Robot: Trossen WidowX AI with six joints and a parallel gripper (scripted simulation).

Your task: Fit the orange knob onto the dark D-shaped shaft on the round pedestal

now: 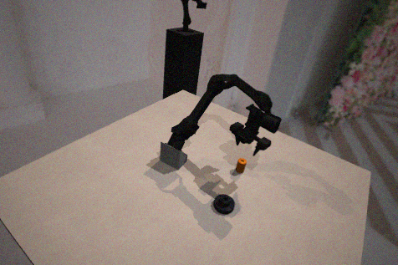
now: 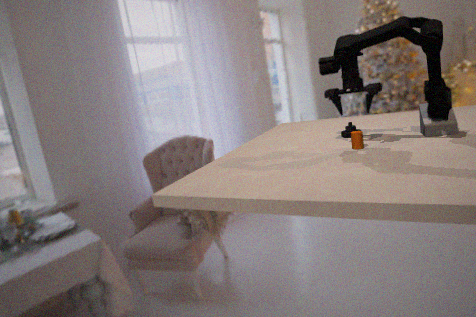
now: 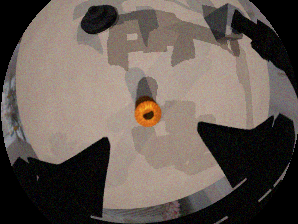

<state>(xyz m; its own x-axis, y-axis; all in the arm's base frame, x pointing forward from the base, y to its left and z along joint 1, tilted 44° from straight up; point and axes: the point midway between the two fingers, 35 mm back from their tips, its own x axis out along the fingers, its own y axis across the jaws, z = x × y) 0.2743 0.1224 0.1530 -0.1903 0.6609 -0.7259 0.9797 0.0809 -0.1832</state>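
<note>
My gripper tip is now 10 cm above the orange knob. The rest, counted from my gripper tip: dark round pedestal: 23 cm to the right, 9 cm below, 7 cm ahead.
</note>
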